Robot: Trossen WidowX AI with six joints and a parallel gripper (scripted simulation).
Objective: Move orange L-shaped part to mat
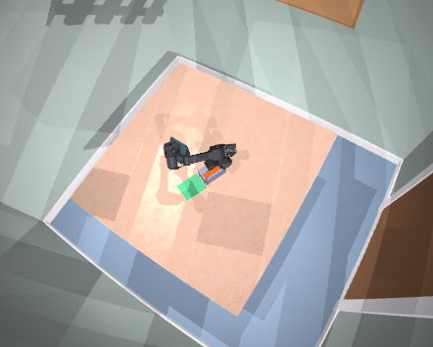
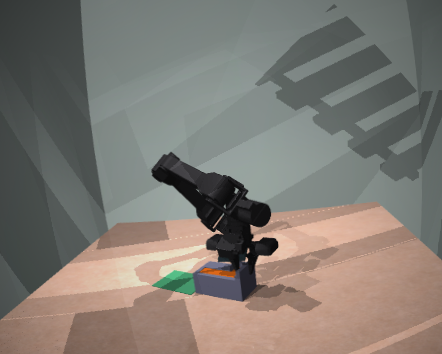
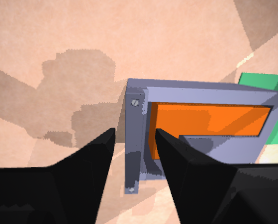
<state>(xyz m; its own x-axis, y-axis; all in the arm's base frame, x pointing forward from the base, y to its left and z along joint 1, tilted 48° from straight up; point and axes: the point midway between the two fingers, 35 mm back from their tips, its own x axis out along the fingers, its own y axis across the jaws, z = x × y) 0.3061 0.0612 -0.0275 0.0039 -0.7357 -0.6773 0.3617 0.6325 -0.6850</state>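
My gripper tip is 5 cm to the left of the orange L-shaped part, 3 cm past it and 2 cm above it. From my gripper tip the other things lie so: green mat (21 cm to the right, 8 cm below, 8 cm behind).
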